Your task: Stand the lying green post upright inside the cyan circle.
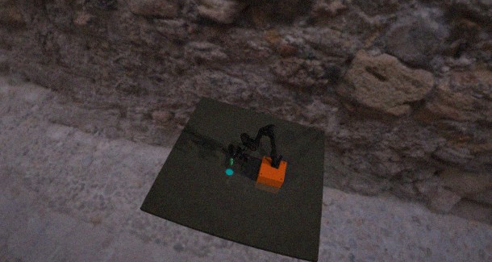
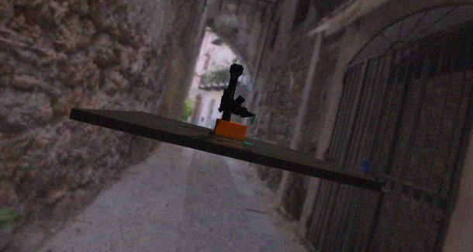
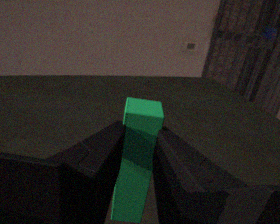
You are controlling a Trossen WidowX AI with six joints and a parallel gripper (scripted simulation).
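Right now the cyan circle is 16 cm below my gripper tip. The rest, counted from my gripper tip: green post (2 cm below).
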